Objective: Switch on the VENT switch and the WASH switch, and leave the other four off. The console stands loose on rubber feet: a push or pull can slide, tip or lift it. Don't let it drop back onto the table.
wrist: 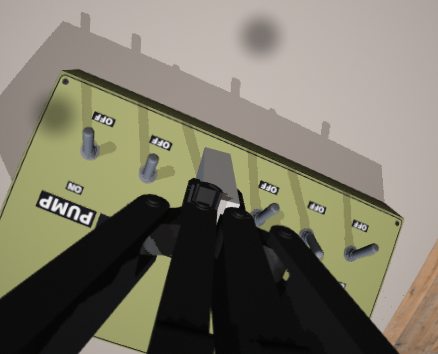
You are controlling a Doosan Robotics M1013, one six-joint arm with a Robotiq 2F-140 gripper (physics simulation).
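Places are measured from the arm's base along level axes (x ahead, y left, z up), in metres.
Pixels of known places: gripper, between the fingertips: (211,171).
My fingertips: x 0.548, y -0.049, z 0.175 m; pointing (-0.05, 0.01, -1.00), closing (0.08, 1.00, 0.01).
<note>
Behind a point stands the place of what it marks.
The green console (40,167) {y -0.227, x 0.633, z 0.009 m} fills much of the wrist view, its labels upside down. The PUMP lever (88,140) {y -0.168, x 0.586, z 0.028 m} and the lever beside it (149,166) {y -0.101, x 0.602, z 0.027 m} lean toward OFF. Right of my gripper, one lever (266,213) {y 0.037, x 0.634, z 0.024 m} leans up and right, the fifth (312,244) {y 0.103, x 0.663, z 0.025 m} leans down, away from its OFF label, and the far-right lever (362,251) {y 0.176, x 0.666, z 0.019 m} points right and slightly up. The third lever is hidden behind the fingers. My gripper (211,171) {y -0.049, x 0.548, z 0.175 m} is shut and empty, over the panel's middle. The VENT and WASH names are not readable.
The console's shadow (115,52) {y -0.182, x 0.496, z -0.095 m} falls on the pale surface behind it, with several tall lever shadows and two low ones. A wooden surface (417,305) shows at the lower right. Two dark blurred spots show at the top and left.
</note>
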